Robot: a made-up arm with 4 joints. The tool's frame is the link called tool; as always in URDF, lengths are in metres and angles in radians. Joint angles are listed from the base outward. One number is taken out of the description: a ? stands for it. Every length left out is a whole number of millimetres.
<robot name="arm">
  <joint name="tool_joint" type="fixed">
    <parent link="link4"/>
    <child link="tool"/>
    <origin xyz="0.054 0.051 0" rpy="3.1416 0 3.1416"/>
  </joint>
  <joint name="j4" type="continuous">
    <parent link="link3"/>
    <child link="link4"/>
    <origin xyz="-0.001 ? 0" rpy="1.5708 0 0"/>
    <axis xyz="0 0 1"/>
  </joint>
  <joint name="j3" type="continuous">
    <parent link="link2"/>
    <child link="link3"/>
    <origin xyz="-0.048 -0.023 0" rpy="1.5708 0 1.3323"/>
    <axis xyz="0 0 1"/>
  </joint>
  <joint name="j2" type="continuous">
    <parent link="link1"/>
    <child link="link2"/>
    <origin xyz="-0.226 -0.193 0" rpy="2.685 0.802 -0.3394"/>
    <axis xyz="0 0 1"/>
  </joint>
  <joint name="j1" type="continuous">
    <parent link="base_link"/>
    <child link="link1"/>
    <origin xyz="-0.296 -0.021 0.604" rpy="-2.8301 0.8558 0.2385"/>
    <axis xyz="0 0 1"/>
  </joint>
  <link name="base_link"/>
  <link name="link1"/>
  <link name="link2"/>
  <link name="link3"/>
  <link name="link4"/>
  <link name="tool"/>
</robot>
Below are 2 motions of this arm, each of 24 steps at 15 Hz.
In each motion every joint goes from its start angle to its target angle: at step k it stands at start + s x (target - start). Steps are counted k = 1, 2, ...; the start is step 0. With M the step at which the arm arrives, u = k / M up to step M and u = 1 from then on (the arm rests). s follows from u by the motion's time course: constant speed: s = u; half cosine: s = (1 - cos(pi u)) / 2; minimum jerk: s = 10 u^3 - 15 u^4 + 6 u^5.
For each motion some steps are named. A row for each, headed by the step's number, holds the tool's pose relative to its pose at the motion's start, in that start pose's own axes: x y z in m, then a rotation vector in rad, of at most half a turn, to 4 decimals.
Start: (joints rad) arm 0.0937 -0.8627 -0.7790 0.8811
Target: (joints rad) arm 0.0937 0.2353 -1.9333 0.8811
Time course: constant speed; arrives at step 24
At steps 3, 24:
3: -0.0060 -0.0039 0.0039 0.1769 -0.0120 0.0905
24: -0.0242 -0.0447 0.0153 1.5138 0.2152 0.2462

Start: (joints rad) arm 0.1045 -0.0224 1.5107 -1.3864
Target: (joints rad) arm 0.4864 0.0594 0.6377 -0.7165
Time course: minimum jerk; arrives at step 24
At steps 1, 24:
1: 0.0000 0.0000 -0.0001 -0.0008 -0.0002 -0.0005
24: 0.1142 -0.0238 -0.1751 -0.9751 -0.6973 -0.7192

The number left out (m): 0.024
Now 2 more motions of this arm.
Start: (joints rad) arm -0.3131 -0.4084 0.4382 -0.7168
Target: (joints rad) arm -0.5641 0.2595 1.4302 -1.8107
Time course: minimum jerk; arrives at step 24
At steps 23, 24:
23: 0.1566 -0.1238 0.0766 0.9584 1.0979 1.4428
24: 0.1567 -0.1238 0.0766 0.9594 1.0986 1.4433

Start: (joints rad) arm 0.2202 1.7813 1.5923 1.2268
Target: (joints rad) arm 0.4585 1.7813 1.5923 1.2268
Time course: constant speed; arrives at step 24
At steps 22, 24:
22: -0.0172 0.0409 0.0413 -0.0118 0.1526 -0.1559
24: -0.0182 0.0447 0.0451 -0.0128 0.1665 -0.1700

